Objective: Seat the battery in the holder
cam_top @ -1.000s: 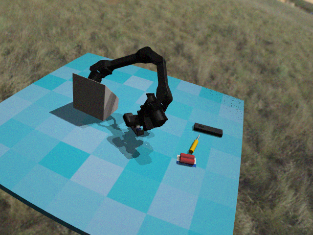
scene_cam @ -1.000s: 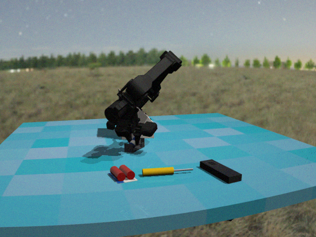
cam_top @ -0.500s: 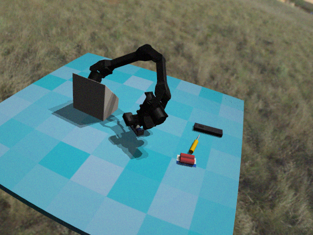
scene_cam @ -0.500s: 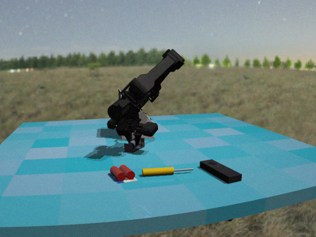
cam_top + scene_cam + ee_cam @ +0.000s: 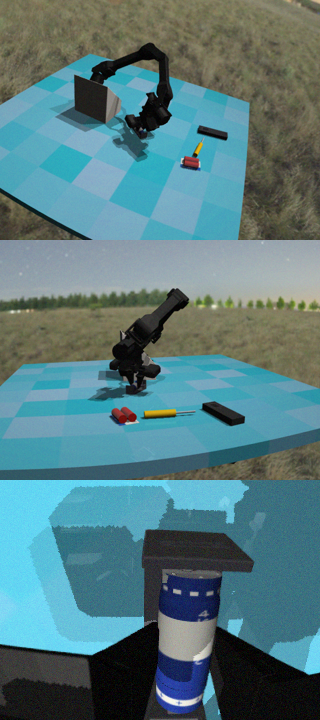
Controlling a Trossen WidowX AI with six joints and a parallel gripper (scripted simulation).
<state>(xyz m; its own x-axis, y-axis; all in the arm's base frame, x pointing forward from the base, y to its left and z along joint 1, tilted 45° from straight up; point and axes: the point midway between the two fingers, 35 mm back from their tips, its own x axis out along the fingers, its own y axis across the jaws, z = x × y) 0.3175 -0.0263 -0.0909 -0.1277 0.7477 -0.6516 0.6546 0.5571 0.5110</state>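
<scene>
Right now the grey battery is 1 cm above my gripper tip. Round my gripper tip: black bar 35 cm ahead, 18 cm to the left; small card 28 cm ahead, 10 cm to the right; yellow-handled screwdriver 30 cm ahead, 4 cm to the left.
</scene>
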